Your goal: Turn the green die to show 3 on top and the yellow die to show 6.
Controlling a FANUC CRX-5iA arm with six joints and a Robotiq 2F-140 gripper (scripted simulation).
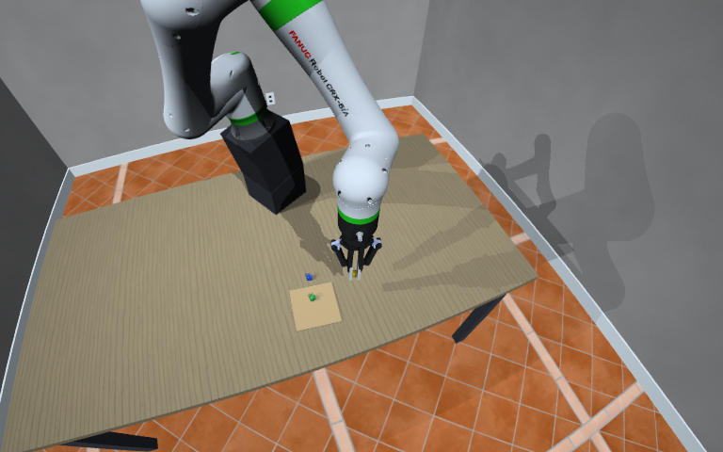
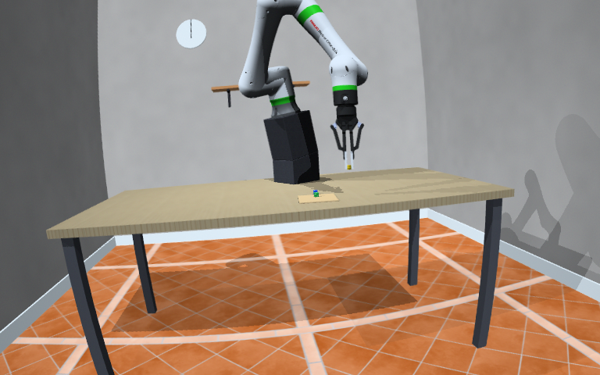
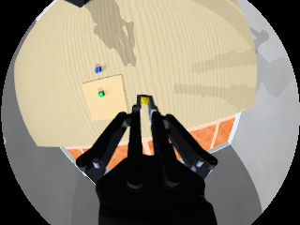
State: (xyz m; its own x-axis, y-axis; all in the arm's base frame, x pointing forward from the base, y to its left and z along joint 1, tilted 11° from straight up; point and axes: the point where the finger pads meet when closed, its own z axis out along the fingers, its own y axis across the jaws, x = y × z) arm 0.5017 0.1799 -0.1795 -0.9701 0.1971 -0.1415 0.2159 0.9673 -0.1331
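My hand is 130 mm to the left of the green die, 120 mm above it and 10 mm past it. Round my hand: tan mat: 130 mm to the right, 130 mm below, 20 mm ahead; blue die: 130 mm below, 120 mm to the right, 90 mm behind; yellow die: 30 mm below, 10 mm behind.
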